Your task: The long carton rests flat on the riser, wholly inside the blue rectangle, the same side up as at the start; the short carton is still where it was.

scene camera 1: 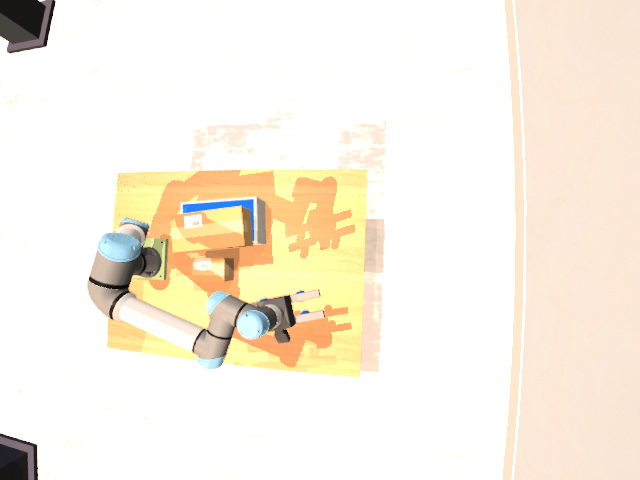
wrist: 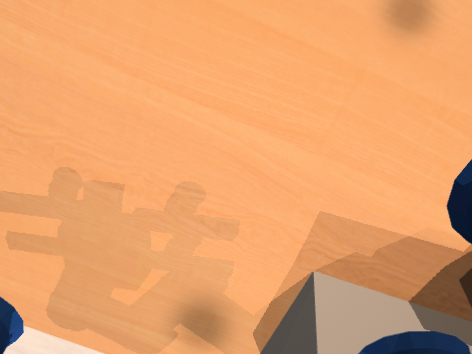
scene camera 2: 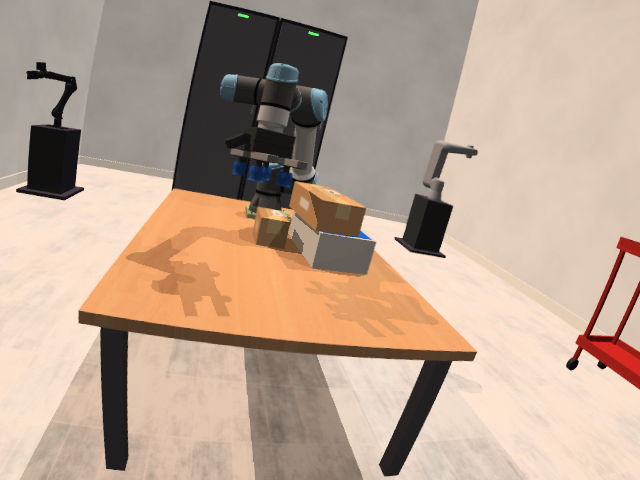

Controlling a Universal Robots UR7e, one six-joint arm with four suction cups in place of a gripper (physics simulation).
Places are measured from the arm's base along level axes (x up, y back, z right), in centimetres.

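Pixels of known places: hand, tool point: (wrist: 196, 265) (scene camera 2: 259, 179); arm's base, link origin: (scene camera 1: 148, 262).
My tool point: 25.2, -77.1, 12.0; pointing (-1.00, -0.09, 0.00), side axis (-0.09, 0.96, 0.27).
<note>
Ahead of a thing's pixels: the offset from my tool point to its top centre, as dx, dy, dz. Level surfaces: height alone.
The long carton {-5.1, +35.5, -27.6} (scene camera 1: 211, 235) (scene camera 2: 336, 219) lies flat, label up, on the grey riser {-15.1, +36.0, -31.9} (scene camera 1: 260, 222) (scene camera 2: 343, 254) (wrist: 360, 312). Blue of the rectangle {-15.1, +36.0, -31.9} (scene camera 1: 219, 205) (scene camera 2: 366, 235) shows along its far long side and right end. Along the side facing the short carton no blue or rim shows; the long carton reaches or overhangs that edge. The short carton {-17.1, +40.1, -10.8} (scene camera 1: 209, 269) (scene camera 2: 272, 229) stands on the table beside the riser. My gripper (scene camera 1: 290, 307) (scene camera 2: 262, 173) is open, high over the table, apart from both cartons; its blue cups (wrist: 415, 345) hold nothing.
The wooden table {dx -27.1} (scene camera 1: 320, 191) (scene camera 2: 258, 310) (wrist: 200, 100) bears everything and carries arm shadows. The arm's base stands at its left end in scene camera 1. Two pedestal robots (scene camera 2: 53, 155) (scene camera 2: 428, 222), a dark cabinet (scene camera 2: 227, 67) and a red cart (scene camera 2: 610, 346) stand around it.
</note>
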